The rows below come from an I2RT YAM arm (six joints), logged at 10 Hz.
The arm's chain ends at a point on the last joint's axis. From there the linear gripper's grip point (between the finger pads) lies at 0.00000 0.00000 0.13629 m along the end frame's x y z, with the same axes.
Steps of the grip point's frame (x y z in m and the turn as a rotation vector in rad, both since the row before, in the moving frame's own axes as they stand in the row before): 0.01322, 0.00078, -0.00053, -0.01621, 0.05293, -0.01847; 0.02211, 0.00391, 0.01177, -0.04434, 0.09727, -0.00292; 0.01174, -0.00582, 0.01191, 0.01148, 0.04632, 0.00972; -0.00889, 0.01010, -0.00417, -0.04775, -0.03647, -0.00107; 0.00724, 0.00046, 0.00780, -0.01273, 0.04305, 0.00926; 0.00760, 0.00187, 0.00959, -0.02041, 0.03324, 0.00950; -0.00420, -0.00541, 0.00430, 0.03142, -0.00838, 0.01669; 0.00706, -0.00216, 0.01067, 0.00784, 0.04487, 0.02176
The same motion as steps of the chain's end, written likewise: 0.00599, -0.00136, -0.00032, -0.01621, 0.05293, -0.01847; 0.00887, -0.00210, 0.01255, -0.04434, 0.09727, -0.00292; 0.00542, -0.00429, 0.01207, 0.01148, 0.04632, 0.00972; -0.00393, 0.00359, -0.00392, -0.04775, -0.03647, -0.00107; 0.00138, -0.00130, 0.00794, -0.01273, 0.04305, 0.00926; 0.00308, -0.00093, 0.00969, -0.02041, 0.03324, 0.00950; -0.00309, -0.00112, 0.00437, 0.03142, -0.00838, 0.01669; 0.00094, -0.00116, 0.01081, 0.00784, 0.04487, 0.02176
